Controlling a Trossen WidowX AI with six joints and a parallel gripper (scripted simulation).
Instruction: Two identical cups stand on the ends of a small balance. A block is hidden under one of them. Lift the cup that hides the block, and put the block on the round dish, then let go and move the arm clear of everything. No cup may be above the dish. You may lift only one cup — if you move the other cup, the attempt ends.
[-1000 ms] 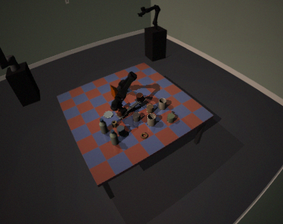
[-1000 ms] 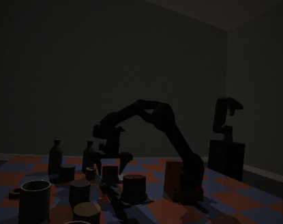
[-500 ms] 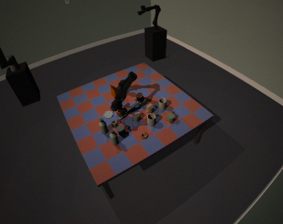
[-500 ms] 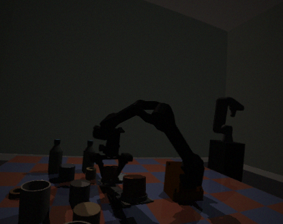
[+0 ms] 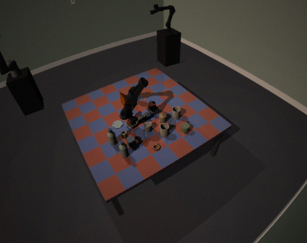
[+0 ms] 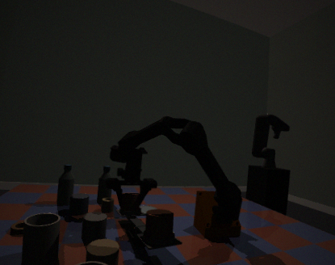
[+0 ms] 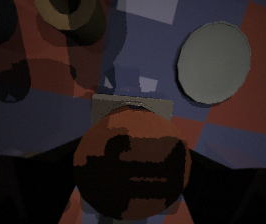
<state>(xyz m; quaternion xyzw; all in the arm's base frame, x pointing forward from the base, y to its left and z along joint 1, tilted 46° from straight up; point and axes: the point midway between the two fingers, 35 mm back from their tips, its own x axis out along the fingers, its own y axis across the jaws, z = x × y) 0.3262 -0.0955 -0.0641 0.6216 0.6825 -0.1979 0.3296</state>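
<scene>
Right now my gripper tip is 1 cm above the pale block. From my gripper tip the other things lie so: balance beam: 3 cm behind, 13 cm to the left, 2 cm below; round dish: 8 cm behind, 10 cm to the right, 5 cm below.
</scene>
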